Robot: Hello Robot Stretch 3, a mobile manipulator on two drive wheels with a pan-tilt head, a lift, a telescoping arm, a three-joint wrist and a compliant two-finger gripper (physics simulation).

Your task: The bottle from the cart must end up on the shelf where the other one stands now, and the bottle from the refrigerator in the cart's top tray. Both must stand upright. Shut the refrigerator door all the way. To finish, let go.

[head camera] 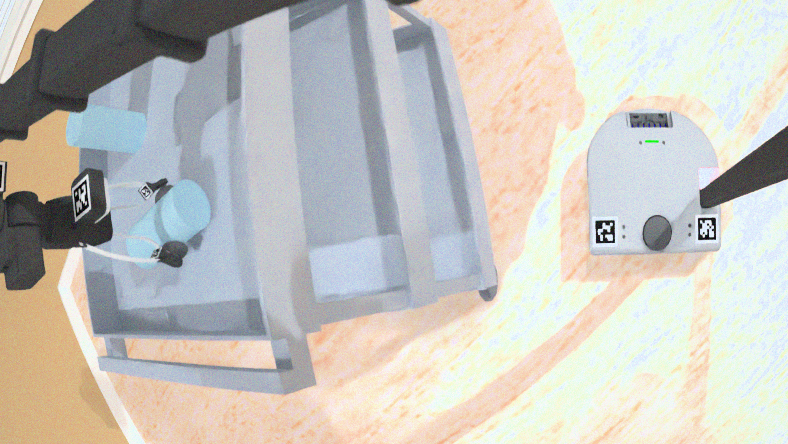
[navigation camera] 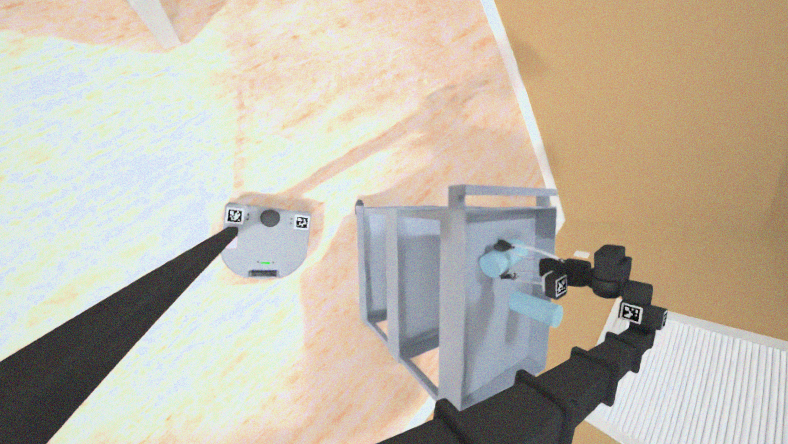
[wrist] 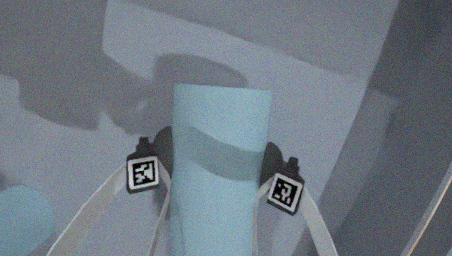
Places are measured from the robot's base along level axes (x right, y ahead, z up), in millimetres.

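Pixels of known places: robot's base, origin of its link: (head camera: pixel 655 231) (navigation camera: pixel 269 217).
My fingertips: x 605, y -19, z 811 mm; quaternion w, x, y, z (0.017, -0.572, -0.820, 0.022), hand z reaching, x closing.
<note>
Ahead of a thing's pixels: the offset from my fingertips to its top centre. "pt": to the spot under its first point.
One light blue bottle {dx +16, dy +7, dz +53 mm} (head camera: pixel 194 205) (navigation camera: pixel 494 264) (wrist: pixel 215 210) lies tilted over on its side in the top tray of the grey-blue cart {pt dx -186, dy -55, dz +12 mm} (head camera: pixel 271 165) (navigation camera: pixel 453 308). My gripper (head camera: pixel 169 222) (navigation camera: pixel 505 259) (wrist: pixel 218 151) is shut on it, with a dark fingertip against each side. A second light blue bottle {dx +172, dy -154, dz +126 mm} (head camera: pixel 106 130) (navigation camera: pixel 534 308) (wrist: pixel 22 220) stands upright in the same tray, beside the held one and apart from the fingers. The refrigerator's door and the shelf named in the task cannot be made out in these views.
My arm (head camera: pixel 165 27) (navigation camera: pixel 529 408) reaches over one end of the cart. My base (head camera: pixel 653 176) (navigation camera: pixel 264 242) stands apart from the cart's lower side. A tan wall (navigation camera: pixel 661 137) runs behind the cart. A white ribbed panel (navigation camera: pixel 700 380) is beyond the arm.
</note>
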